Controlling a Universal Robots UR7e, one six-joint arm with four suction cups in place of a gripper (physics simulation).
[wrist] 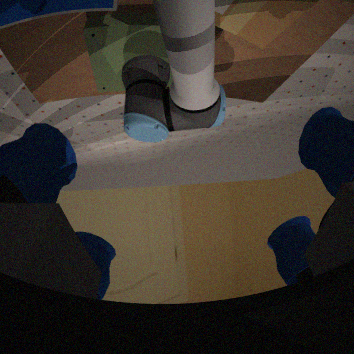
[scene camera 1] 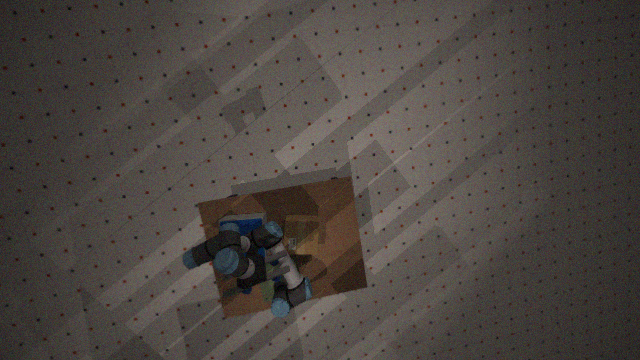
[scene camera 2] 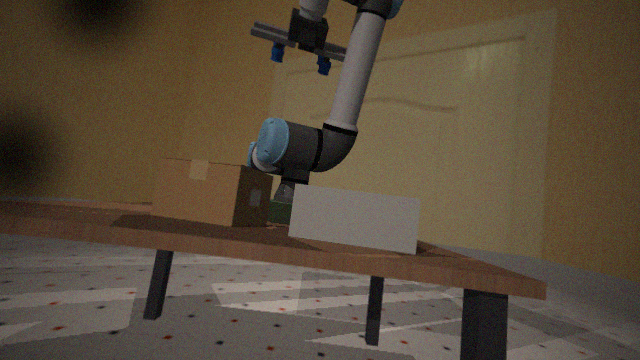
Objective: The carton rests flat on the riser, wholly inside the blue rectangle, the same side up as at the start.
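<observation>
On the table rest a grey riser and a brown carton, and my suction head holds nothing.
</observation>
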